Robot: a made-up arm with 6 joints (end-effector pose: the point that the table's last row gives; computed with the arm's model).
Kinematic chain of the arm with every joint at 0, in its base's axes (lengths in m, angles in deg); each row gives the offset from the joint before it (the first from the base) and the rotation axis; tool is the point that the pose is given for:
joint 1: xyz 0 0 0.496 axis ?
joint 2: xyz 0 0 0 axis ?
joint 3: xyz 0 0 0.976 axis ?
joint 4: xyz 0 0 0 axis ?
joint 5: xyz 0.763 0 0 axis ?
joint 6: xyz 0 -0.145 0 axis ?
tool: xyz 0 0 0
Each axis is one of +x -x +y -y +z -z.
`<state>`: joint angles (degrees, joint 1 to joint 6).
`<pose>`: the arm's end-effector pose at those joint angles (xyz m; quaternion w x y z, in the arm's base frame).
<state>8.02 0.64 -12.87 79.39 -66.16 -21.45</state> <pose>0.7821 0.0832 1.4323 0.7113 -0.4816 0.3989 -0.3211</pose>
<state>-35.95 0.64 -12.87 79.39 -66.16 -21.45</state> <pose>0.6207 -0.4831 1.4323 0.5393 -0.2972 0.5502 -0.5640</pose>
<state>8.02 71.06 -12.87 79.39 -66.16 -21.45</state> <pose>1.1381 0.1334 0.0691 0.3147 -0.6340 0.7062 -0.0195</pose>
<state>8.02 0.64 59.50 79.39 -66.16 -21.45</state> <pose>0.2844 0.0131 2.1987 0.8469 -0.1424 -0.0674 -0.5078</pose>
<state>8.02 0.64 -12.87 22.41 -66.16 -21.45</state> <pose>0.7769 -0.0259 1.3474 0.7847 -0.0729 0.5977 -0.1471</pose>
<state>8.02 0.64 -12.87 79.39 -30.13 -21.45</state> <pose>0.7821 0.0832 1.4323 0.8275 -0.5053 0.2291 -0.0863</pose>
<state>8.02 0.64 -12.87 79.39 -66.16 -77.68</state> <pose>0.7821 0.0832 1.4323 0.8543 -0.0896 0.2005 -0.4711</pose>
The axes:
joint 1: +z
joint 2: +y
joint 3: -y
joint 4: -x
joint 5: -y
joint 6: -x

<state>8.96 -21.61 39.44 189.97 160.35 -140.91</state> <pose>0.0092 0.1460 2.0589 0.6024 -0.2443 0.7258 0.2251</pose>
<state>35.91 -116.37 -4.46 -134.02 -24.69 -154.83</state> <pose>-0.9196 -0.5415 0.8093 0.3959 -0.0939 -0.8462 -0.3440</pose>
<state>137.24 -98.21 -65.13 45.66 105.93 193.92</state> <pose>0.3502 -0.1858 0.8600 0.6968 0.0126 -0.3083 -0.6476</pose>
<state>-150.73 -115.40 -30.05 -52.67 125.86 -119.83</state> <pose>0.5719 0.4213 0.8285 0.5267 -0.5472 -0.1429 0.6346</pose>
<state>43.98 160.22 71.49 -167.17 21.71 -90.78</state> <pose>0.1285 0.3205 -1.1859 0.0824 -0.6320 0.3247 0.6988</pose>
